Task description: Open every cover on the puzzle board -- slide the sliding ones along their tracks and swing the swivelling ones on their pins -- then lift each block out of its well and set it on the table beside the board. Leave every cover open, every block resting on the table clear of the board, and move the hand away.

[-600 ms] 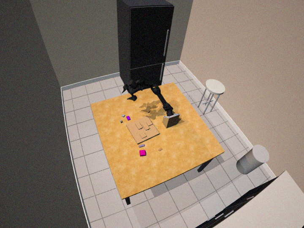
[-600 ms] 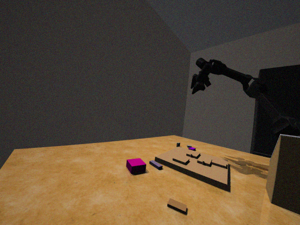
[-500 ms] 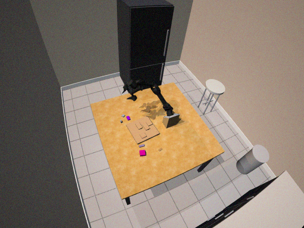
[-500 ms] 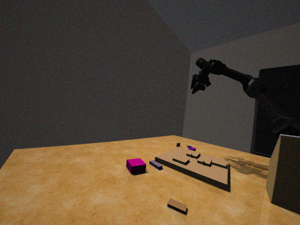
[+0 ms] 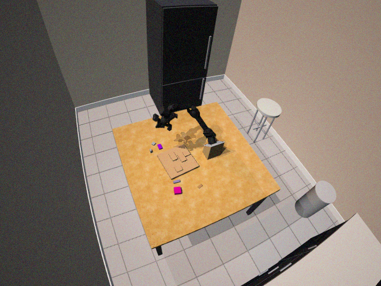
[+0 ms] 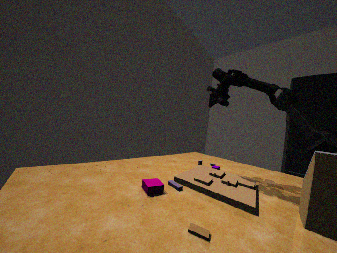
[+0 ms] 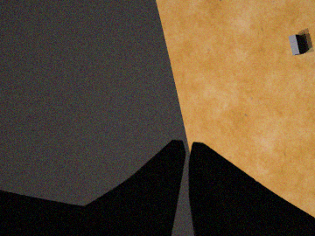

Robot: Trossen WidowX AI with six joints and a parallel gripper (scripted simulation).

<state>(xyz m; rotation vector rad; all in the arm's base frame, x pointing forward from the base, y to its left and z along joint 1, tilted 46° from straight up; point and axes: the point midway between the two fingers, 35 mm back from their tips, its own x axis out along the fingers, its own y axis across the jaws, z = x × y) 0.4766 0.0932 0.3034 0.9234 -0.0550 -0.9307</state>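
The lavender block lies 6 cm behind my gripper tip, 34 cm to the left of it and 39 cm below it. Also, from my gripper tip: purple block (6 cm behind, 8 cm to the right, 39 cm below); then magenta block (3 cm behind, 43 cm to the left, 38 cm below).
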